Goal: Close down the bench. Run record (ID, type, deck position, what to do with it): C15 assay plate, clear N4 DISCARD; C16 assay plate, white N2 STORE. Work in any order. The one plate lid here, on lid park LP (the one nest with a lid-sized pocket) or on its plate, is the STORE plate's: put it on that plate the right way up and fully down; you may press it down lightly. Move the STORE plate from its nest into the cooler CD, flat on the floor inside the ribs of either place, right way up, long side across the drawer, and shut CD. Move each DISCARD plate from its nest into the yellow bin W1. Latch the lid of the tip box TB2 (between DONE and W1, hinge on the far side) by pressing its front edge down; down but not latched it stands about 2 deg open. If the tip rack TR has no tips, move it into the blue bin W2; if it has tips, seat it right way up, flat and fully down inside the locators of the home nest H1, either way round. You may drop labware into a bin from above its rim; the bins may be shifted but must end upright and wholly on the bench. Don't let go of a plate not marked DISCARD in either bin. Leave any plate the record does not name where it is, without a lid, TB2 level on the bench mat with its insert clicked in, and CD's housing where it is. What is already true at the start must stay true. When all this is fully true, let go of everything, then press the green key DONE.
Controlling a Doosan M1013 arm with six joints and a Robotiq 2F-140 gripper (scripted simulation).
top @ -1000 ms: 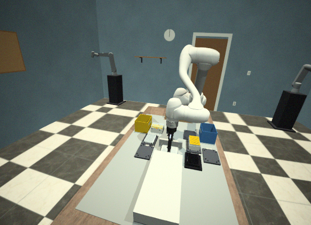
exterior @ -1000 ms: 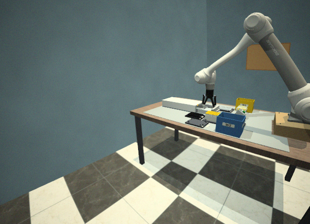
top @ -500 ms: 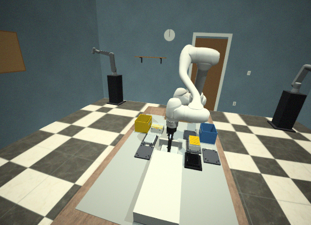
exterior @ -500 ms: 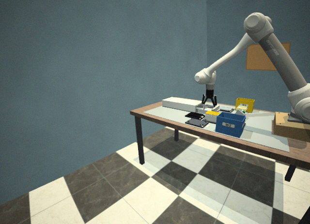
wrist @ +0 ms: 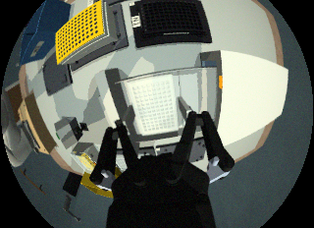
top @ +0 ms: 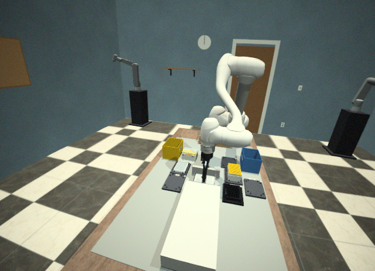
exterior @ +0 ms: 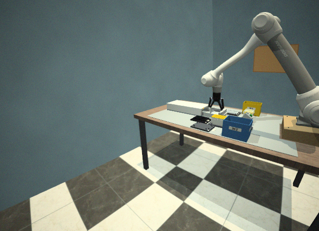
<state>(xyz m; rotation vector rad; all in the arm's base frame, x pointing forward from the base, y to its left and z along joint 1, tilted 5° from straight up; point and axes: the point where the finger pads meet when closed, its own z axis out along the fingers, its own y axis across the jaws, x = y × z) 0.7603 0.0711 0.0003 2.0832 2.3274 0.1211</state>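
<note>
Right now my hand is 10 mm above the clear plate lid. From my hand the other things lie so: black plate (50 mm ahead, 190 mm to the left, 20 mm below); then cooler drawer (30 mm ahead, 20 mm below); then white plate (20 mm below).
</note>
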